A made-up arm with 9 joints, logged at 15 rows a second.
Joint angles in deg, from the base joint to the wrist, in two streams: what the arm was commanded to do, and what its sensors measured. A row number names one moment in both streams.
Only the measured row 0 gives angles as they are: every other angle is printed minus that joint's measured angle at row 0.
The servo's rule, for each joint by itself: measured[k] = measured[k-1] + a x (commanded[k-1-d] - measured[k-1]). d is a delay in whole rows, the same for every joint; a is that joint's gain. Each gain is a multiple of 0.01, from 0.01 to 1. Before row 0 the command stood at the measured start. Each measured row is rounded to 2 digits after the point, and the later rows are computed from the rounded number. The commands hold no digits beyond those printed.
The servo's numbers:
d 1
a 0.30 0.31 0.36 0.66 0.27 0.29 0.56 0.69 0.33
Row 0, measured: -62.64 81.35 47.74 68.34 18.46 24.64 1.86 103.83 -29.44
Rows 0 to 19, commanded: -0.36 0.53 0.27 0.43 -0.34 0.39 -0.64 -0.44 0.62; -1.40 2.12 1.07 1.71 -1.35 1.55 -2.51 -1.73 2.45; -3.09 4.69 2.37 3.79 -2.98 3.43 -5.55 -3.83 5.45; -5.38 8.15 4.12 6.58 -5.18 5.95 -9.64 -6.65 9.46; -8.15 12.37 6.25 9.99 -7.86 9.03 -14.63 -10.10 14.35; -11.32 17.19 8.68 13.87 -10.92 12.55 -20.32 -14.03 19.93; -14.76 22.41 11.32 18.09 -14.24 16.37 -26.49 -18.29 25.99; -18.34 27.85 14.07 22.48 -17.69 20.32 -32.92 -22.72 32.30; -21.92 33.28 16.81 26.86 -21.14 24.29 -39.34 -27.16 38.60; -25.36 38.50 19.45 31.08 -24.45 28.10 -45.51 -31.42 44.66; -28.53 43.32 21.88 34.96 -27.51 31.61 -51.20 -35.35 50.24; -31.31 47.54 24.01 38.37 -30.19 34.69 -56.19 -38.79 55.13; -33.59 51.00 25.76 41.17 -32.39 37.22 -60.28 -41.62 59.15; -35.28 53.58 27.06 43.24 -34.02 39.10 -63.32 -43.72 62.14; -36.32 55.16 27.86 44.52 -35.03 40.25 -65.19 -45.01 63.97; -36.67 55.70 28.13 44.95 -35.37 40.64 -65.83 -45.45 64.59; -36.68 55.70 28.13 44.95 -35.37 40.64 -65.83 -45.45 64.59; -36.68 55.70 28.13 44.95 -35.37 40.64 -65.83 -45.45 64.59; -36.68 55.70 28.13 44.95 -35.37 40.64 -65.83 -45.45 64.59; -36.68 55.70 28.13 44.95 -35.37 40.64 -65.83 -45.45 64.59
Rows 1 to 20, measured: 0.00 0.00 0.00 0.00 0.00 0.00 0.00 0.00 0.00; -0.11 0.16 0.10 0.28 -0.09 0.11 -0.36 -0.30 0.20; -0.50 0.77 0.45 1.22 -0.43 0.53 -1.56 -1.29 0.94; -1.28 1.99 1.14 2.92 -1.12 1.37 -3.79 -3.04 2.43; -2.51 3.90 2.21 5.34 -2.22 2.70 -7.07 -5.53 4.75; -4.20 6.53 3.66 8.41 -3.74 4.54 -11.30 -8.68 7.92; -6.34 9.83 5.47 12.01 -5.68 6.86 -16.35 -12.37 11.88; -8.87 13.73 7.58 16.02 -7.99 9.62 -22.03 -16.45 16.54; -11.71 18.11 9.92 20.28 -10.61 12.72 -28.13 -20.78 21.74; -14.77 22.81 12.40 24.62 -13.45 16.08 -34.41 -25.18 27.30; -17.95 27.67 14.94 28.88 -16.42 19.57 -40.63 -29.49 33.03; -21.12 32.52 17.44 32.89 -19.41 23.06 -46.55 -33.53 38.71; -24.18 37.18 19.81 36.51 -22.32 26.43 -51.95 -37.16 44.13; -27.00 41.46 21.95 39.59 -25.04 29.56 -56.61 -40.24 49.09; -29.48 45.22 23.79 42.00 -27.46 32.33 -60.37 -42.64 53.40; -31.53 48.30 25.26 43.66 -29.50 34.63 -63.07 -44.28 56.89; -33.07 50.59 26.29 44.51 -31.08 36.37 -64.62 -45.09 59.43; -34.15 52.17 26.95 44.80 -32.24 37.61 -65.30 -45.34 61.13; -34.91 53.26 27.37 44.90 -33.09 38.49 -65.60 -45.42 62.27; -35.44 54.02 27.64 44.93 -33.71 39.11 -65.73 -45.44 63.04
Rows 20 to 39, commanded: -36.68 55.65 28.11 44.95 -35.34 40.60 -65.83 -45.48 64.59; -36.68 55.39 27.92 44.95 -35.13 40.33 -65.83 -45.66 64.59; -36.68 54.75 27.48 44.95 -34.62 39.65 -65.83 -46.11 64.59; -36.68 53.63 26.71 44.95 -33.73 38.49 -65.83 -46.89 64.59; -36.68 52.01 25.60 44.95 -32.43 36.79 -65.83 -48.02 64.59; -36.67 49.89 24.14 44.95 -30.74 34.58 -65.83 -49.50 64.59; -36.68 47.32 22.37 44.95 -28.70 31.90 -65.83 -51.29 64.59; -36.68 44.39 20.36 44.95 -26.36 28.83 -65.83 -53.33 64.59; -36.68 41.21 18.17 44.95 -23.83 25.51 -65.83 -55.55 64.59; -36.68 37.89 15.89 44.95 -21.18 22.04 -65.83 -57.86 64.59; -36.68 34.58 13.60 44.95 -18.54 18.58 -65.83 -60.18 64.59; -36.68 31.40 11.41 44.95 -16.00 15.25 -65.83 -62.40 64.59; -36.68 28.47 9.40 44.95 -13.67 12.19 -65.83 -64.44 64.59; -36.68 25.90 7.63 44.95 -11.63 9.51 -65.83 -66.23 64.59; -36.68 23.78 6.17 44.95 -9.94 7.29 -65.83 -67.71 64.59; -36.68 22.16 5.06 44.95 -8.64 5.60 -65.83 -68.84 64.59; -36.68 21.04 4.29 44.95 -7.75 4.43 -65.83 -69.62 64.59; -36.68 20.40 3.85 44.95 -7.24 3.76 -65.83 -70.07 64.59; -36.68 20.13 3.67 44.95 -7.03 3.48 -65.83 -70.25 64.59; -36.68 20.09 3.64 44.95 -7.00 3.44 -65.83 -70.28 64.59
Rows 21 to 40, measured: -35.81 54.54 27.82 44.94 -34.16 39.55 -65.79 -45.45 63.55; -36.07 54.88 27.92 44.95 -34.48 39.85 -65.81 -45.47 63.89; -36.25 55.04 27.92 44.95 -34.66 39.99 -65.82 -45.60 64.12; -36.38 54.95 27.76 44.95 -34.65 39.89 -65.83 -45.95 64.28; -36.47 54.54 27.38 44.95 -34.40 39.48 -65.83 -46.60 64.38; -36.53 53.76 26.74 44.95 -33.87 38.70 -65.83 -47.58 64.45; -36.57 52.56 25.80 44.95 -33.02 37.51 -65.83 -48.90 64.50; -36.60 50.94 24.57 44.95 -31.85 35.88 -65.83 -50.55 64.53; -36.62 48.91 23.05 44.95 -30.37 33.84 -65.83 -52.47 64.55; -36.64 46.52 21.29 44.95 -28.60 31.42 -65.83 -54.60 64.56; -36.65 43.84 19.35 44.95 -26.60 28.70 -65.83 -56.85 64.57; -36.66 40.97 17.28 44.95 -24.42 25.77 -65.83 -59.15 64.58; -36.67 38.00 15.17 44.95 -22.15 22.72 -65.83 -61.39 64.58; -36.67 35.05 13.09 44.95 -19.86 19.67 -65.83 -63.49 64.58; -36.67 32.21 11.12 44.95 -17.64 16.72 -65.83 -65.38 64.58; -36.67 29.60 9.34 44.95 -15.56 13.99 -65.83 -66.99 64.58; -36.67 27.29 7.80 44.95 -13.69 11.56 -65.83 -68.27 64.58; -36.67 25.35 6.54 44.95 -12.09 9.49 -65.83 -69.20 64.58; -36.67 23.82 5.57 44.95 -10.78 7.83 -65.83 -69.80 64.58; -36.67 22.68 4.89 44.95 -9.77 6.57 -65.83 -70.11 64.58
